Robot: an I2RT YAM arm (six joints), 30 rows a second.
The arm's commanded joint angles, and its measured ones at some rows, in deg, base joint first. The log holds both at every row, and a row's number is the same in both.
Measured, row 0:
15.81, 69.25, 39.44, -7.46, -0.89, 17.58
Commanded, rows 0 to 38:
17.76, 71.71, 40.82, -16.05, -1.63, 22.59
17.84, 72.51, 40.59, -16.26, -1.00, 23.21
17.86, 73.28, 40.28, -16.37, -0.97, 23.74
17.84, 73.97, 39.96, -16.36, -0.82, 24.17
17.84, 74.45, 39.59, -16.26, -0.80, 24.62
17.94, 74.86, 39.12, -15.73, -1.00, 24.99
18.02, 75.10, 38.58, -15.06, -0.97, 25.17
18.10, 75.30, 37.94, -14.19, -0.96, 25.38
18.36, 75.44, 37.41, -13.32, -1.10, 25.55
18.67, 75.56, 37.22, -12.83, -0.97, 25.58
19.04, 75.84, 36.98, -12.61, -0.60, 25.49
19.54, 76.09, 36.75, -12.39, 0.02, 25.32
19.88, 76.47, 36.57, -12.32, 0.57, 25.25
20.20, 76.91, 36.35, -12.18, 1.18, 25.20
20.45, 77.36, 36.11, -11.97, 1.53, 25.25
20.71, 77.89, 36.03, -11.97, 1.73, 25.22
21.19, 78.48, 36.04, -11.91, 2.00, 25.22
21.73, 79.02, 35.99, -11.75, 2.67, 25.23
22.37, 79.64, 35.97, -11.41, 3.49, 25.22
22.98, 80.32, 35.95, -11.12, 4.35, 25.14
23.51, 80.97, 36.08, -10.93, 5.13, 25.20
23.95, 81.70, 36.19, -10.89, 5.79, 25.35
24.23, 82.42, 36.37, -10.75, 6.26, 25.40
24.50, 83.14, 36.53, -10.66, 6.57, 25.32
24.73, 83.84, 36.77, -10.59, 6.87, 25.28
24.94, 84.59, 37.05, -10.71, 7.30, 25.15
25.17, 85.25, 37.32, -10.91, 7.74, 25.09
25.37, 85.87, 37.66, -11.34, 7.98, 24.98
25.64, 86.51, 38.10, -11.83, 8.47, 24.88
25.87, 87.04, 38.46, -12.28, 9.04, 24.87
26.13, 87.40, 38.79, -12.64, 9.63, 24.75
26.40, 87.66, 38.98, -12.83, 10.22, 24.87
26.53, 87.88, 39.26, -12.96, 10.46, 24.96
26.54, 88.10, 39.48, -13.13, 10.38, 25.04
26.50, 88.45, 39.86, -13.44, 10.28, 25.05
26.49, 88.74, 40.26, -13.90, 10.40, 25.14
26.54, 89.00, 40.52, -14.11, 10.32, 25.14
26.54, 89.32, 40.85, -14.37, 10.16, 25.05
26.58, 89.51, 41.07, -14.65, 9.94, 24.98
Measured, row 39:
26.35, 87.83, 40.23, -10.98, 8.88, 24.53
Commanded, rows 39 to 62:
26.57, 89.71, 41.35, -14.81, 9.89, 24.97
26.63, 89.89, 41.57, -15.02, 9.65, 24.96
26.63, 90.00, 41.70, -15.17, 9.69, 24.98
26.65, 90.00, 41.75, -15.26, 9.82, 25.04
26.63, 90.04, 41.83, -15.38, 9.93, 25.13
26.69, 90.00, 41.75, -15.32, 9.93, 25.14
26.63, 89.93, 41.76, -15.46, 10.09, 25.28
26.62, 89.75, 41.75, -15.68, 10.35, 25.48
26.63, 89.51, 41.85, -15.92, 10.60, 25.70
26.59, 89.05, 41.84, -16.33, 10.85, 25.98
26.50, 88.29, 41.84, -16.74, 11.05, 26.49
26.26, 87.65, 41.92, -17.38, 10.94, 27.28
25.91, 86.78, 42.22, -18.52, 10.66, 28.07
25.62, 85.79, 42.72, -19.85, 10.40, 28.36
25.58, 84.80, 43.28, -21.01, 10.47, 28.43
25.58, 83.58, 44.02, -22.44, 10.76, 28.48
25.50, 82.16, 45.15, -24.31, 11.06, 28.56
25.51, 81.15, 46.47, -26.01, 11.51, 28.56
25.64, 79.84, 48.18, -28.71, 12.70, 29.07
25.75, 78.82, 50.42, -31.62, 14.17, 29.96
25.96, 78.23, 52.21, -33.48, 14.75, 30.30
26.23, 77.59, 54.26, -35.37, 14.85, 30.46
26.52, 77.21, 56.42, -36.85, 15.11, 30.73
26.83, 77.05, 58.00, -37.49, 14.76, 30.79
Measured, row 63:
26.04, 79.11, 53.43, -30.33, 11.90, 28.84
